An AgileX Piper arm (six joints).
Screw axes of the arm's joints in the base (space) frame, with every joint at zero. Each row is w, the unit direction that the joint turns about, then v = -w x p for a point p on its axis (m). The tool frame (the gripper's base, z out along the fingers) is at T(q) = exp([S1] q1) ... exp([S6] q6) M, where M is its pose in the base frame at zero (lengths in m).
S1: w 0 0 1 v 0 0 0
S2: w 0 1 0 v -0.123 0 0
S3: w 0 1 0 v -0.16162 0 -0.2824
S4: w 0.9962 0 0.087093 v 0 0.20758 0
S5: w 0 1 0 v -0.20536 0 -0.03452
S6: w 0.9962 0 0.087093 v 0 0.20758 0
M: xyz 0.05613 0 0.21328 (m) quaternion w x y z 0.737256 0 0.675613 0
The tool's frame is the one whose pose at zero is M.
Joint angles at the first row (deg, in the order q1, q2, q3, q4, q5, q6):
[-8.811, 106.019, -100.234, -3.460, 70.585, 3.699]
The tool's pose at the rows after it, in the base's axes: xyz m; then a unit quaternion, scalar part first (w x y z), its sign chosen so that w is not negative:
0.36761 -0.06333 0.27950 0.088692 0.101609 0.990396 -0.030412
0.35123 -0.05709 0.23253 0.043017 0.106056 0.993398 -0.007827
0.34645 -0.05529 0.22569 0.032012 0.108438 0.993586 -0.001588
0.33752 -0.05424 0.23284 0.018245 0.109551 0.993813 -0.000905
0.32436 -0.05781 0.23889 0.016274 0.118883 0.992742 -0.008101
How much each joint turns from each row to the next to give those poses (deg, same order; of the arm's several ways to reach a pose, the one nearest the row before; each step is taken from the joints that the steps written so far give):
[-0.257, -2.051, 10.563, 0.382, -0.227, -0.279]
[-0.001, -0.191, 10.843, 2.373, -5.280, -0.032]
[0.002, -0.207, 1.876, 0.705, -0.373, 0.002]
[-0.062, -1.661, 0.624, 0.000, 2.617, 0.062]
[-0.748, -2.670, 2.229, -0.893, 0.625, 0.650]

